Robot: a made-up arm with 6 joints. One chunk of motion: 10 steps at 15 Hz.
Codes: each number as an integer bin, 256 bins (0 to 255) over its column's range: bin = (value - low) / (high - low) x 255, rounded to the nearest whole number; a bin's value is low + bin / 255 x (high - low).
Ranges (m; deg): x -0.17..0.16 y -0.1..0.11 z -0.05..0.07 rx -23..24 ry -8..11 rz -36..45
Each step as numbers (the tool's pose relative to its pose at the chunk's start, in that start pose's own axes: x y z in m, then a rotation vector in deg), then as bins.
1 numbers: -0.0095 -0.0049 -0.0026 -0.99 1.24 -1.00
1 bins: 124 115 101 119 124 110
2 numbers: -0.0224 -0.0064 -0.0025 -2.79 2.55 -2.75
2 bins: 114 114 101 110 142 105
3 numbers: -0.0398 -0.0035 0.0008 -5.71 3.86 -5.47
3 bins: 101 117 108 94 159 96
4 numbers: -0.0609 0.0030 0.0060 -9.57 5.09 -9.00
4 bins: 84 125 119 73 176 85
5 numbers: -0.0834 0.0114 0.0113 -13.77 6.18 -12.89
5 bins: 67 135 130 50 190 73
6 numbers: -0.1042 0.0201 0.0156 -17.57 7.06 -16.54
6 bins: 51 146 139 29 202 61
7 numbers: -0.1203 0.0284 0.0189 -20.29 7.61 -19.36
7 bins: 38 156 146 15 210 52
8 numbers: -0.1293 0.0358 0.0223 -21.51 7.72 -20.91
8 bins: 31 165 154 8 211 48
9 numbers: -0.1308 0.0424 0.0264 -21.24 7.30 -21.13
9 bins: 30 173 162 10 205 47
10 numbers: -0.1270 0.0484 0.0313 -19.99 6.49 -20.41
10 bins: 33 180 173 16 194 49
